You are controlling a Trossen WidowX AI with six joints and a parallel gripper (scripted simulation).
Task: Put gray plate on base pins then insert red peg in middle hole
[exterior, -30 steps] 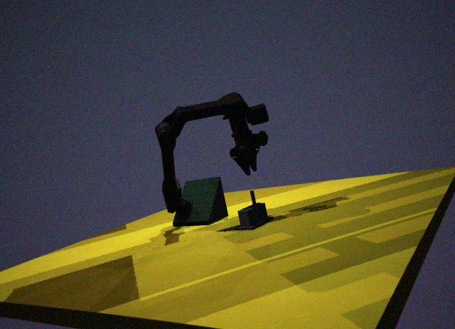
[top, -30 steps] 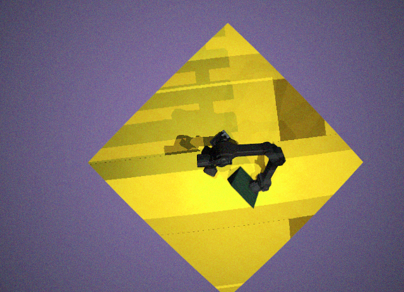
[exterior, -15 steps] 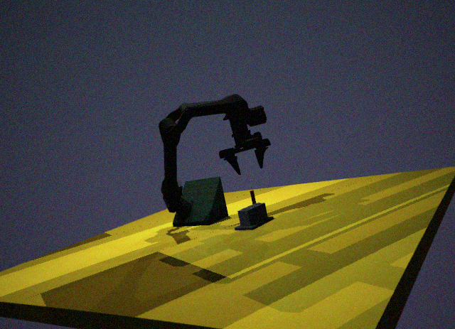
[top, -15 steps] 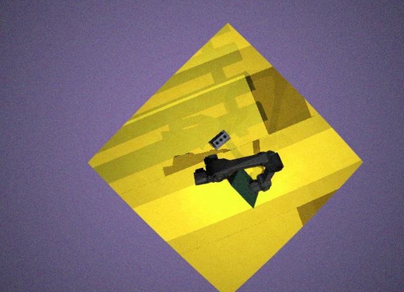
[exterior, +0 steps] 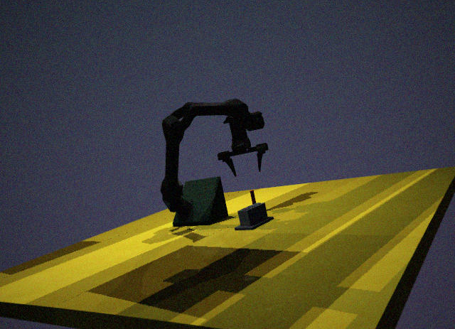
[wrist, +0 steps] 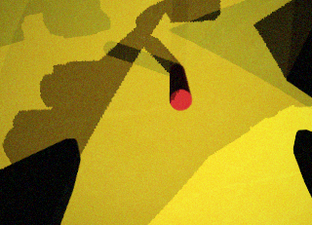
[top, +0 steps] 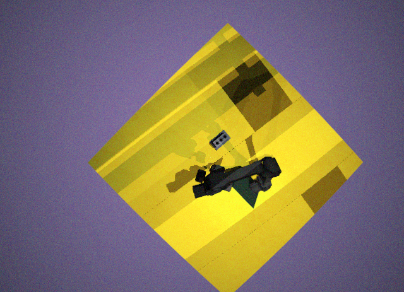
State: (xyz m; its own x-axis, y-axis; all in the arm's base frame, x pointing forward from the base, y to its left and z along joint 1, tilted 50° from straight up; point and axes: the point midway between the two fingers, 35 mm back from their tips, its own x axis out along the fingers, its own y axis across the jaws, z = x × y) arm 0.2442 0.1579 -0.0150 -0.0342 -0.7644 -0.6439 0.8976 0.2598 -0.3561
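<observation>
My gripper tip is 100 mm above the red peg. Round my gripper tip: gray plate 110 mm ahead, 180 mm to the right, 100 mm below; then dark base 100 mm ahead, 180 mm to the right, 140 mm below.
</observation>
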